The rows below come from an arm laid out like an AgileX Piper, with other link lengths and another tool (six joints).
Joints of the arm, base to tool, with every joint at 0 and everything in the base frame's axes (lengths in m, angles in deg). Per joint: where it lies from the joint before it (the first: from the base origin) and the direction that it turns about. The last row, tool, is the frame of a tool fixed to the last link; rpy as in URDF.
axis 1: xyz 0 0 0.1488 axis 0 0 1
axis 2: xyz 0 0 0 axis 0 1 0
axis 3: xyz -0.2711 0 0.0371 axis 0 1 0
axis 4: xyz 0.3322 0 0.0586 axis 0.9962 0 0.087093
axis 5: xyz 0 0 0 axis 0 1 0
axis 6: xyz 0.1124 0 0.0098 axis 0.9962 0 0.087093
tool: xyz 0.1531 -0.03 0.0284 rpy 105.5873 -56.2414 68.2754
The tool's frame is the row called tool.
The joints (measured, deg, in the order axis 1, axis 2, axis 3, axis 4, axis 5, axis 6), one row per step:
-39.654 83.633 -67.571 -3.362 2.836 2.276
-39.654 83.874 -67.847 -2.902 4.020 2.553
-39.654 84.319 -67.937 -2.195 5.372 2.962
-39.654 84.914 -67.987 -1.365 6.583 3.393
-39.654 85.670 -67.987 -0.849 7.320 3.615
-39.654 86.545 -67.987 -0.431 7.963 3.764
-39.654 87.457 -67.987 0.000 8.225 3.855
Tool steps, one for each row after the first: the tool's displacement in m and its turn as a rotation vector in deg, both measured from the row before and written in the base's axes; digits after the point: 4 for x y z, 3 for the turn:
-0.0002 -0.0003 -0.0055 1.276 0.431 -0.221
-0.0002 -0.0002 -0.0105 1.915 0.626 -0.308
0.0001 -0.0002 -0.0119 2.056 0.574 -0.335
0.0008 -0.0006 -0.0117 1.500 0.695 -0.197
0.0010 -0.0007 -0.0124 1.388 0.821 -0.155
0.0013 -0.0009 -0.0111 1.136 0.583 -0.140

